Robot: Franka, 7 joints.
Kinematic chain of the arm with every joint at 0, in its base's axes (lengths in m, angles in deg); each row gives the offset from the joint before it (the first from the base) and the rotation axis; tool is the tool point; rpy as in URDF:
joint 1: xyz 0 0 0.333 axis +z
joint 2: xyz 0 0 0 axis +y
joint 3: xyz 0 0 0.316 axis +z
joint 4: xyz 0.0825 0 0 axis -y
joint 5: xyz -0.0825 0 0.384 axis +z
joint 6: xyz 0 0 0 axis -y
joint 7: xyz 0.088 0 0 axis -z
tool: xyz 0 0 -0.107 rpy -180 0 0
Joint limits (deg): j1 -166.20..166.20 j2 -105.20..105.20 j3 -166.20..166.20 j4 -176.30..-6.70 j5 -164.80..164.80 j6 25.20..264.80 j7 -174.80..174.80
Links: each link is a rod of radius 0.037 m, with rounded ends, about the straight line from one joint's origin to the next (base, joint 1, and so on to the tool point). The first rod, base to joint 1, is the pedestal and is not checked.
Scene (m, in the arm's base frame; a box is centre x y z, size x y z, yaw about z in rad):
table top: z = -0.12
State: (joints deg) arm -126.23 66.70 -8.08 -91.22 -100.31 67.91 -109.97
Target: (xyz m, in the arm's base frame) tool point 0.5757 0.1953 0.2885
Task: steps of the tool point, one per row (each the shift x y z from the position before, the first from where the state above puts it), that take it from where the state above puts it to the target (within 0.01 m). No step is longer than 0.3 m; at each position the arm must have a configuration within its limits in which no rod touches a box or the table.
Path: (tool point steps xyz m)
1: 0.2186 -0.1694 -0.0269
2: 0.2758 -0.0643 0.0035
3: 0.2780 0.0617 0.0331
4: 0.2195 0.1790 0.0592
5: 0.1096 0.2571 0.0791
6: -0.0261 0.2740 0.0910

